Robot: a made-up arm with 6 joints.
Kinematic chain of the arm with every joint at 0, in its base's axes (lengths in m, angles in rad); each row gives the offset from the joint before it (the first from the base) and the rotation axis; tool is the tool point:
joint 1: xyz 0 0 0.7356 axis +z
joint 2: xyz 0.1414 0 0 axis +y
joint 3: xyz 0 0 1.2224 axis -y
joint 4: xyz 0 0 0.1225 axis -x
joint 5: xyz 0.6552 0 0 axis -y
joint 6: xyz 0.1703 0 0 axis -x
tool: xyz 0 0 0
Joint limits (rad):
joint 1: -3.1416..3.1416
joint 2: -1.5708..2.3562
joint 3: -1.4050..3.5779
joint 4: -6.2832..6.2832
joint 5: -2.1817..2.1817
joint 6: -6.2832..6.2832
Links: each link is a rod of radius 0.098 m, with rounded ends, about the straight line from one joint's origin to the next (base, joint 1, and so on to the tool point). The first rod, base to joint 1, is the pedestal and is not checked.
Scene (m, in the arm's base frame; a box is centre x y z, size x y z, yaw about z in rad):
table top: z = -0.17
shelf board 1: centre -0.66 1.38 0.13 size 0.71 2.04 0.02 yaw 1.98
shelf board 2: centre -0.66 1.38 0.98 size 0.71 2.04 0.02 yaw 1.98
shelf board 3: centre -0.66 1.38 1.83 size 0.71 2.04 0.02 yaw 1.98
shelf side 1: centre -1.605 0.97 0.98 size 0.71 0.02 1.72 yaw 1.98
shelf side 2: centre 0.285 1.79 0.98 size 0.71 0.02 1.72 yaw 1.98
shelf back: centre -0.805 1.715 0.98 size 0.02 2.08 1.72 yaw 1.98
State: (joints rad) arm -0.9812 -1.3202 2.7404 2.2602 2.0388 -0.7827
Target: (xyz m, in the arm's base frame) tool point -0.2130 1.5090 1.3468
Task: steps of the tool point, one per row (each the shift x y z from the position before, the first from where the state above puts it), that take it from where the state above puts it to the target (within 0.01 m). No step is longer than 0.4 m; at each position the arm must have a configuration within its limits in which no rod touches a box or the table.
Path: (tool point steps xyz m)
1: 0.0515 -0.1485 -0.0451
2: 0.0676 -0.1538 -0.0005
3: 0.0762 -0.1479 0.0456
4: 0.1166 0.1530 0.2273
5: 0.1752 0.0816 0.2661
6: 0.2006 -0.0232 0.2900
7: -0.0518 0.1753 -0.0006
8: -0.0581 0.1507 0.0008
9: -0.0618 0.1228 0.0008
10: -0.0630 0.0925 -0.0009

